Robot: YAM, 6 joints.
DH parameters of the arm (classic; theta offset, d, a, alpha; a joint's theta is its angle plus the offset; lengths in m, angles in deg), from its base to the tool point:
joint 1: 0 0.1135 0.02 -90
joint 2: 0 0 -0.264 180
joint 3: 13.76 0 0.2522 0
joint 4: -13.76 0 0.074 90
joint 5: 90 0 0 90
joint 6: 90 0.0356 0 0
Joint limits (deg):
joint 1: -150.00..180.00
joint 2: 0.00..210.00
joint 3: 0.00..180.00
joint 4: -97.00..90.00
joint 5: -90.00..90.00
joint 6: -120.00..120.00
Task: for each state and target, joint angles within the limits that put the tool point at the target. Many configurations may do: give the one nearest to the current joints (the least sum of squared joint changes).
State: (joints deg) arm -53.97 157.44 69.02 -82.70 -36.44 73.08
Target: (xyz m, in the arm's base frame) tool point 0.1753 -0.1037 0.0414
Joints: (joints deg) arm -36.74 140.43 55.44 -94.18 -37.71 73.08
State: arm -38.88 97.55 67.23 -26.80 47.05 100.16
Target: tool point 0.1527 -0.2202 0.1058
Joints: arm -49.64 102.23 46.80 -33.19 47.46 100.16
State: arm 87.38 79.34 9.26 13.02 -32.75 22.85
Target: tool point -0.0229 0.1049 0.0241
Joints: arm 92.61 95.95 2.27 11.56 -30.56 22.85
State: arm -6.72 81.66 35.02 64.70 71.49 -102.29
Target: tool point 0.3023 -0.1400 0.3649
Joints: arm -19.19 89.14 60.80 63.82 67.37 -102.29
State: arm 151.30 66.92 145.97 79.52 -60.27 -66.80
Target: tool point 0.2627 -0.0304 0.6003
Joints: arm 179.99 59.95 149.68 82.19 -58.44 -66.80
